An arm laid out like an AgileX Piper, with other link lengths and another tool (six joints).
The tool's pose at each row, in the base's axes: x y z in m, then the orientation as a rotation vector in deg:
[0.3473 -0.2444 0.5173 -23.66 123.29 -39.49]
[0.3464 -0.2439 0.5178 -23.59 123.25 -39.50]
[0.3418 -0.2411 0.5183 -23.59 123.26 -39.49]
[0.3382 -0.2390 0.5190 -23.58 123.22 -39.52]
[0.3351 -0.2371 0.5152 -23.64 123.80 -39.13]
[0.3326 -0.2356 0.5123 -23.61 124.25 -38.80]
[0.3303 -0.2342 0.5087 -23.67 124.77 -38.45]
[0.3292 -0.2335 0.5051 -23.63 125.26 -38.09]
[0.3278 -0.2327 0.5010 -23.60 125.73 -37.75]
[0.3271 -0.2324 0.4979 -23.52 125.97 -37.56]
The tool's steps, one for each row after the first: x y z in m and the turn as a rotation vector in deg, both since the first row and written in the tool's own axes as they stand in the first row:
[0.0000 0.0001 -0.0011 0.04 -0.03 0.05]
[0.0011 0.0023 -0.0060 0.03 -0.02 0.05]
[0.0018 0.0038 -0.0099 0.07 -0.05 0.05]
[0.0050 0.0078 -0.0110 -0.39 0.36 0.12]
[0.0076 0.0108 -0.0120 -0.74 0.67 0.24]
[0.0105 0.0143 -0.0124 -1.16 1.03 0.30]
[0.0130 0.0170 -0.0117 -1.54 1.37 0.44]
[0.0159 0.0202 -0.0109 -1.90 1.70 0.56]
[0.0181 0.0224 -0.0100 -2.07 1.87 0.67]

